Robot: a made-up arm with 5 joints.
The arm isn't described. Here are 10 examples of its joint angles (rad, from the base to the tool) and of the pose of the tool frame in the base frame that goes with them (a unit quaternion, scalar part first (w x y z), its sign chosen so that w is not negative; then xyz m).
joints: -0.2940 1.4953 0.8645 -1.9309 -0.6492
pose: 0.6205 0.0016 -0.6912 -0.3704 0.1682 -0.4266 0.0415
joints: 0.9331 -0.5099 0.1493 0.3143 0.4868
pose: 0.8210 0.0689 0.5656 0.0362 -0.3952 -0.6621 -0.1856
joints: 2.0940 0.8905 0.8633 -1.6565 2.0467
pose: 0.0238 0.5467 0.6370 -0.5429 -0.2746 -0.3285 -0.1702
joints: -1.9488 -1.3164 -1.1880 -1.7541 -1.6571
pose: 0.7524 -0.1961 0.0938 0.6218 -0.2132 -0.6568 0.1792
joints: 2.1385 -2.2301 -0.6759 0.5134 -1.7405
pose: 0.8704 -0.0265 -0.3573 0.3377 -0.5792 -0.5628 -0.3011
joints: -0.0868 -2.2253 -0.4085 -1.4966 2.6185
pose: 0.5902 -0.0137 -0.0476 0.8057 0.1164 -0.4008 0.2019
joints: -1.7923 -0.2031 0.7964 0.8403 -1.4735
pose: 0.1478 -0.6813 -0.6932 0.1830 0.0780 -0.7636 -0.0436
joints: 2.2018 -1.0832 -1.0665 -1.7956 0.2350
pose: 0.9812 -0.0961 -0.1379 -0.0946 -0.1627 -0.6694 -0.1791
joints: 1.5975 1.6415 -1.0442 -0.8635 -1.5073
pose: 0.2044 -0.5054 0.6317 0.5511 0.0424 -0.2549 0.0886
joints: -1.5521 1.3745 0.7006 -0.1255 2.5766
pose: 0.3645 0.5903 0.6978 0.1783 -0.1509 -0.2761 -0.2067
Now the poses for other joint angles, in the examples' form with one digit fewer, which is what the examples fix.
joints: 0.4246 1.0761 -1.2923 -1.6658 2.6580
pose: 0.432 0.426 0.108 -0.788 -0.156 -0.512 0.124
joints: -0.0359 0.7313 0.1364 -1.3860 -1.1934
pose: 0.607 -0.403 -0.668 -0.152 0.018 -0.468 -0.099
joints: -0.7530 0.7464 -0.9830 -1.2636 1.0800
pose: 0.667 0.369 -0.356 -0.539 -0.128 -0.510 -0.120
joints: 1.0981 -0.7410 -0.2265 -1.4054 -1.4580
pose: 0.483 -0.320 -0.815 0.005 0.004 -0.521 -0.239
